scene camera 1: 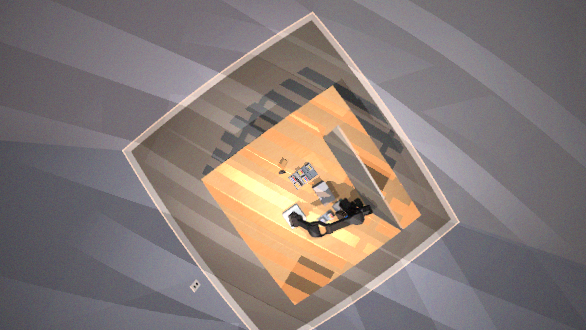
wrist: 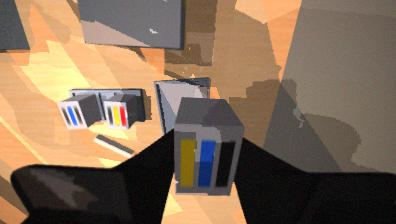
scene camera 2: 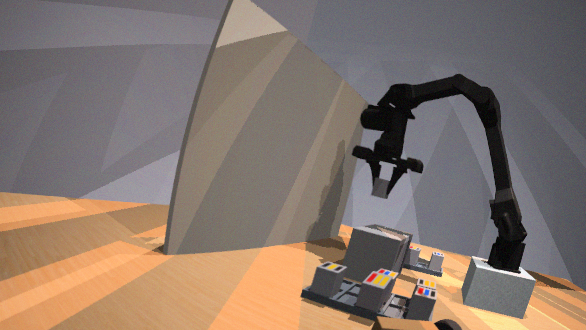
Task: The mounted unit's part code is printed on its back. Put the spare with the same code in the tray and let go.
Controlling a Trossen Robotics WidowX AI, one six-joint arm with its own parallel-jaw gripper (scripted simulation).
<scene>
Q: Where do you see a beige panel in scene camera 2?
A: At 266,159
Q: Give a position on a beige panel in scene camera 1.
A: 353,166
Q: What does the gripper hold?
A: A grey spare block.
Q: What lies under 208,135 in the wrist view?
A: A grey spare block.
</scene>
